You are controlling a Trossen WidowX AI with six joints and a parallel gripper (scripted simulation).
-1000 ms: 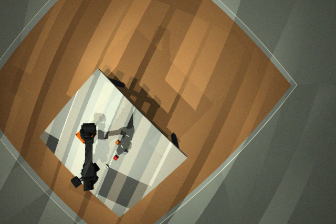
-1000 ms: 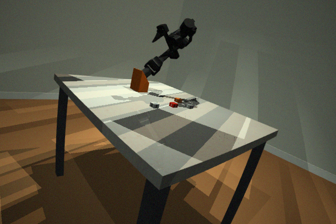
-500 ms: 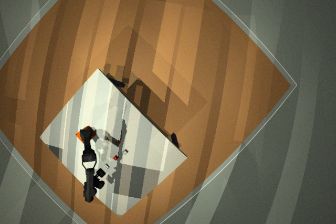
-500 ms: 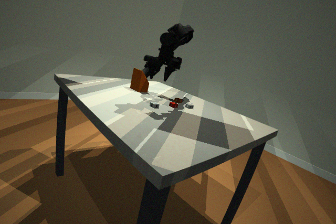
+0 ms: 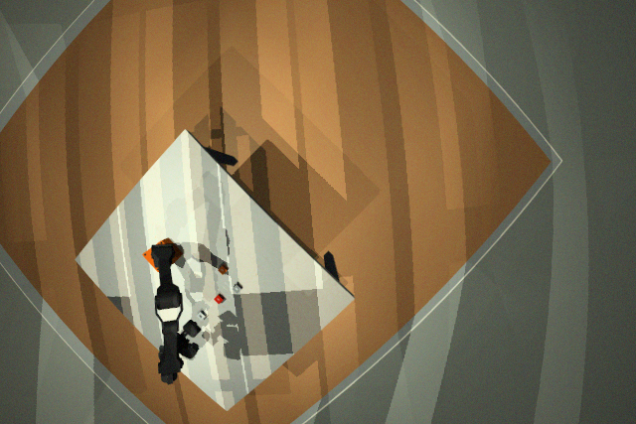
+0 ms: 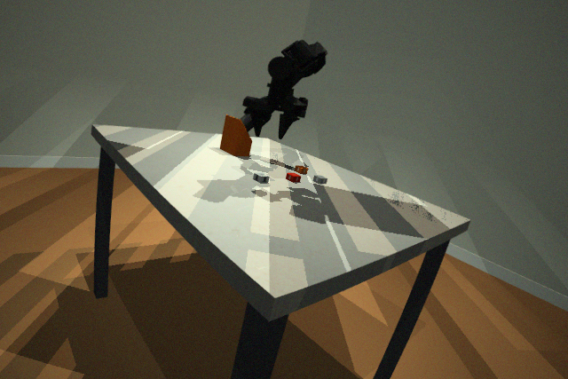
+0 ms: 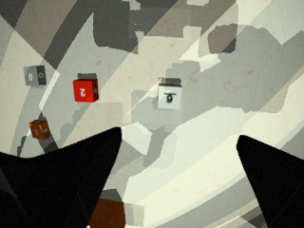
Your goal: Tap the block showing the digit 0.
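Now: the grey block 23 cm to the left of my gripper tip and 12 cm below it. The rest, counted from my gripper tip: orange block: 24 cm to the left, 12 cm below, 11 cm behind; white block: 12 cm below; red block: 13 cm to the left, 12 cm below, 1 cm behind.
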